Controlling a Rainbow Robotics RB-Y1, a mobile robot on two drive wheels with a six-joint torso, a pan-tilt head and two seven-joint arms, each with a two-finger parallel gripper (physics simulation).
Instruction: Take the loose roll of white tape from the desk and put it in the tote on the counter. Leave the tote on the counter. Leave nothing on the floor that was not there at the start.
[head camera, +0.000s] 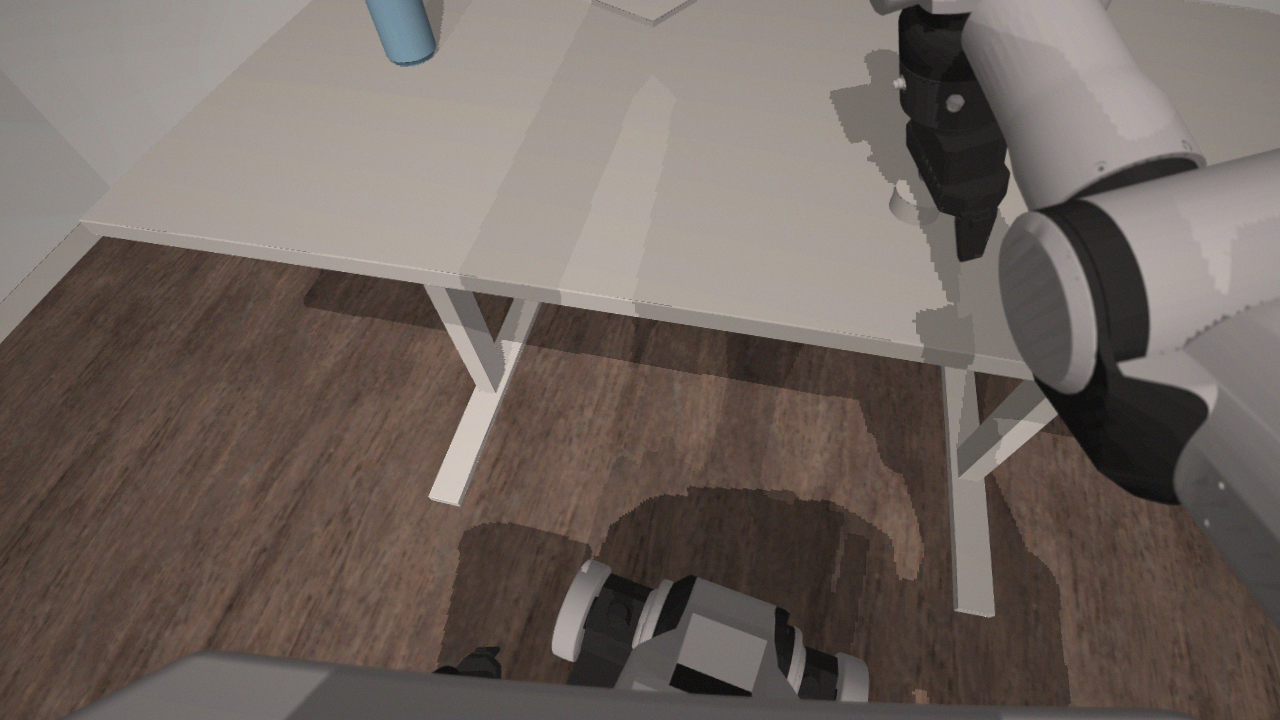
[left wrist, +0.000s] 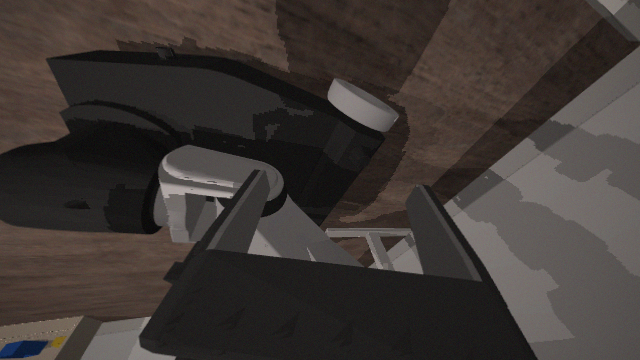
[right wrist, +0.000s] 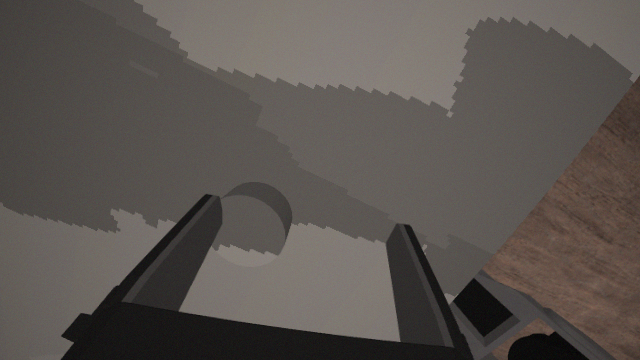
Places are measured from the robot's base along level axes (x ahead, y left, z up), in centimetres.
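Pixels of known places: left gripper, fingertip midpoint: (left wrist: 337, 186); right gripper, fingertip midpoint: (head camera: 949, 215) (right wrist: 307, 220).
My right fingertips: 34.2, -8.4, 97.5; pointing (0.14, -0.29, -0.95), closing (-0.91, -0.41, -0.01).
Note:
For each thing: its middle in the pictures, then the offset to it from my right fingertips, as dx, dy, dz. "pt": a spot on its surface instead. Level surfaces: height alone.
- white tape at the middle of its body: (right wrist: 251, 223) (head camera: 917, 199) +2.7, +2.9, -1.2
- pale desk at its surface level: dz -2.4
- blue cylinder at a spot on its surface: (head camera: 402, 31) pt +10.5, +68.9, +2.7
- flat pale object at a spot on its surface: (head camera: 651, 8) pt +32.9, +42.6, -1.4
The roll of white tape (head camera: 905, 205) (right wrist: 257, 220) lies flat on the pale desk (head camera: 358, 179) (right wrist: 350, 40), partly in shadow. In the head view it is near the right side of the desk, just left of my right gripper (head camera: 973, 248) (right wrist: 309, 212), which partly hides it. My right gripper is open and empty above the desk. In the right wrist view the tape shows beyond the fingertips, close to the picture-left finger. My left gripper (left wrist: 337, 186) is open and empty, away from the tape. I cannot make out the tote in these views.
A blue cylinder (head camera: 402, 31) stands at the desk's upper left. A flat pale object (head camera: 651, 8) lies at the top edge. Desk legs (head camera: 469, 438) (head camera: 971, 537) stand before my base (head camera: 716, 644). A blue item (left wrist: 24, 348) shows low in the left wrist view.

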